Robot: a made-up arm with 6 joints.
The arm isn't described. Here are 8 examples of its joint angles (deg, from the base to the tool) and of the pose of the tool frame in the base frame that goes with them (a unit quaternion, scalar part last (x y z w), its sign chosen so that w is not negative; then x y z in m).
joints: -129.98 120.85 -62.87 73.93 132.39 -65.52
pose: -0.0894 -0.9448 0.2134 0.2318 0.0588 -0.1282 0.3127
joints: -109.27 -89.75 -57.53 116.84 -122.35 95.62
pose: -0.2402 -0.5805 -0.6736 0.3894 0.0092 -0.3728 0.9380
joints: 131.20 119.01 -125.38 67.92 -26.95 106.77
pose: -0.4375 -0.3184 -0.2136 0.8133 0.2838 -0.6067 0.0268
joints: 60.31 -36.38 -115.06 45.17 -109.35 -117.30
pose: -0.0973 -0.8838 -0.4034 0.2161 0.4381 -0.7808 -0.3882
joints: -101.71 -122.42 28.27 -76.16 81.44 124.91
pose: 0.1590 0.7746 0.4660 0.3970 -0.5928 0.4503 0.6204
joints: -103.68 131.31 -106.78 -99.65 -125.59 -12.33
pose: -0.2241 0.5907 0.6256 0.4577 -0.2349 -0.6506 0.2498
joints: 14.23 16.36 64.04 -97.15 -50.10 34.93
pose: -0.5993 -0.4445 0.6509 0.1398 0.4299 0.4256 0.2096
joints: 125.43 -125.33 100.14 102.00 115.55 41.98
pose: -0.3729 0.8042 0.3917 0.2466 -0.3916 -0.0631 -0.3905
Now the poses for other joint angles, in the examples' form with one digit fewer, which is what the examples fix.
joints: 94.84 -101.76 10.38 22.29 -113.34 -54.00
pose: -0.423 0.528 -0.471 0.567 -0.457 0.541 -0.283
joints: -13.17 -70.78 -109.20 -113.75 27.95 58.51
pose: 0.159 -0.910 0.380 0.052 0.481 0.006 0.318
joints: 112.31 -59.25 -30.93 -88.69 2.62 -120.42
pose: -0.732 0.126 0.455 0.491 0.023 0.165 -0.240
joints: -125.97 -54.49 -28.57 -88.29 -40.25 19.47
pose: -0.675 -0.370 -0.257 0.584 -0.263 -0.062 0.735
